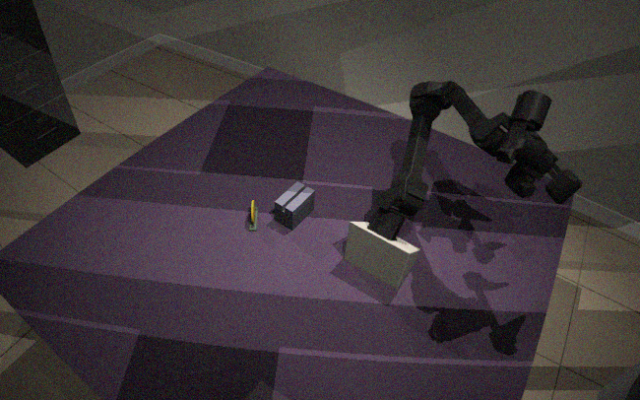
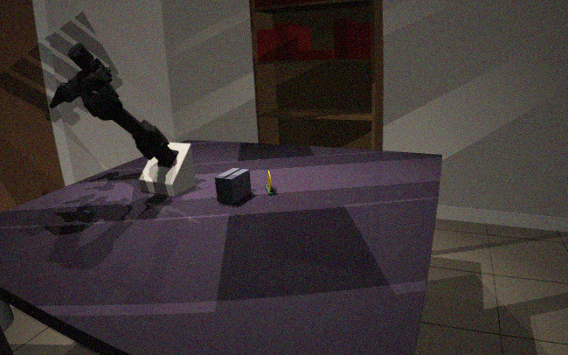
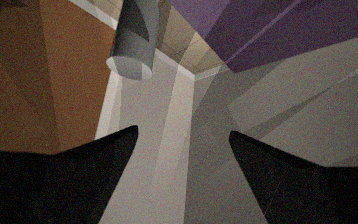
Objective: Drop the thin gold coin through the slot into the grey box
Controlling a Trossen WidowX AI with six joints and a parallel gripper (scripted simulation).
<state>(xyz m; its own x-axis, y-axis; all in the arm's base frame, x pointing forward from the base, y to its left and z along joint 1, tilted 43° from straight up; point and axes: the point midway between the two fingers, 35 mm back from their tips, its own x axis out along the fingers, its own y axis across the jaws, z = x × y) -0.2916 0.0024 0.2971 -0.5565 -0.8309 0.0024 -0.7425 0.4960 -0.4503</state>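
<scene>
The gold coin is 63 cm ahead of my gripper tip, 32 cm to the left of it and 29 cm below it.
</scene>
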